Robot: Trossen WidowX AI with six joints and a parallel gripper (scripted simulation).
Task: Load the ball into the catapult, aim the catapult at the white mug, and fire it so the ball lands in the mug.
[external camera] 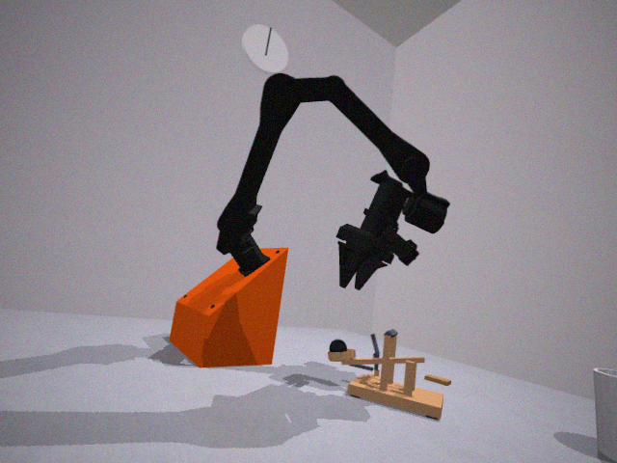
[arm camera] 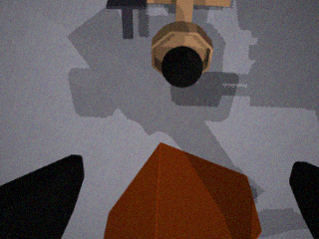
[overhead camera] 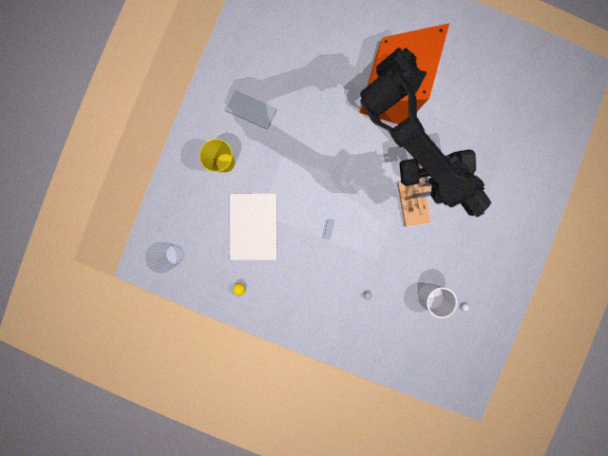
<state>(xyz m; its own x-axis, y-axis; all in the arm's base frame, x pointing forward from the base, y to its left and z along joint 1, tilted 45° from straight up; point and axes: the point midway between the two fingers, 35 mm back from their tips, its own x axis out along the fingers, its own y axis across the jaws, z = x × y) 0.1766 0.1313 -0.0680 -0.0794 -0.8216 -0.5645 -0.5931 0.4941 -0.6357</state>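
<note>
Now: gripper tip 1 cm short of the dark lever, 5 cm to the right of it and 12 cm above it. The rest, counted from my gripper tip: wooden catapult: 4 cm ahead, 4 cm to the left, 12 cm below; then black ball: 1 cm behind, 1 cm to the right, 11 cm below; then small wooden block: 25 cm to the left, 17 cm below.
</note>
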